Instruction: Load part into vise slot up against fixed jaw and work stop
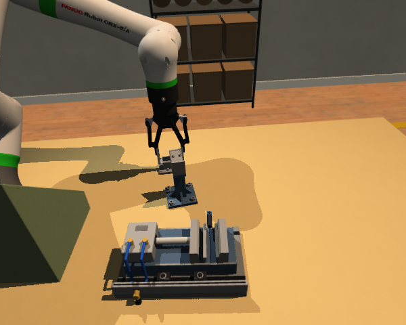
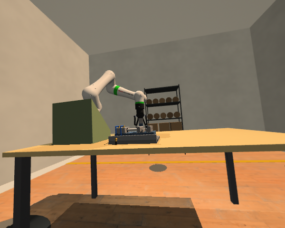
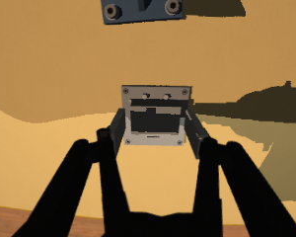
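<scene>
Right now the part is 4 cm below my hand. Round my hand: infeed plate (5 cm below, 1 cm to the left); V-block post (16 cm to the right, 4 cm ahead); work stop (35 cm to the right, 12 cm ahead, 3 cm above).
</scene>
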